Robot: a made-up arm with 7 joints.
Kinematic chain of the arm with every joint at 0, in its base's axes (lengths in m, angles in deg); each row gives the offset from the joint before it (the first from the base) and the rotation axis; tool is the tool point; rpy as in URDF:
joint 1: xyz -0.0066 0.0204 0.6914 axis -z
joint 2: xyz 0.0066 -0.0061 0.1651 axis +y
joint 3: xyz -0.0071 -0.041 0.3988 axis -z
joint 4: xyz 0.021 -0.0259 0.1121 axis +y
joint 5: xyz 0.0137 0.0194 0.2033 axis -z
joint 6: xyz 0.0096 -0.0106 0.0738 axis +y
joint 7: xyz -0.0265 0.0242 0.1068 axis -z
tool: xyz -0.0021 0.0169 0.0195 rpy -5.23 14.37 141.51
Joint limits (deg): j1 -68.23..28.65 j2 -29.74..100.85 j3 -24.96..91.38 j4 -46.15..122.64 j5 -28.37..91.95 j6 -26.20..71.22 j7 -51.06..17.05
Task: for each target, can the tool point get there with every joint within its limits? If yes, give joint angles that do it. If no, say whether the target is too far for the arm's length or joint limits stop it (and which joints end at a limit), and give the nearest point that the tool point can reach.
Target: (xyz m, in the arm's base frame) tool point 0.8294 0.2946 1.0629
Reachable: yes | joints -37.18 70.77 75.85 32.17 -8.81 14.72 -22.11
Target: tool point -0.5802 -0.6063 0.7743
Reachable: no: joint limits stop it (at a limit: joint 2, joint 3, joint 5, joint 7) | nearest point -0.3294 -0.3323 1.0861 | short by 0.485 m
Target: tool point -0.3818 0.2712 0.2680
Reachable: no: joint limits stop it (at a limit: joint 1, joint 2, joint 3, joint 5) | nearest point -0.0446 0.3405 0.4671 | short by 0.398 m
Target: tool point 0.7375 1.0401 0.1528
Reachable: no: too far | nearest point 0.4838 0.6924 0.4920 | short by 0.548 m
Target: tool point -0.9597 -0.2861 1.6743
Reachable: no: too far | nearest point -0.5874 -0.1664 1.4857 | short by 0.434 m
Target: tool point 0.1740 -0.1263 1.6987
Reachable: yes | joints -24.70 -9.63 36.92 32.55 8.63 29.33 1.23
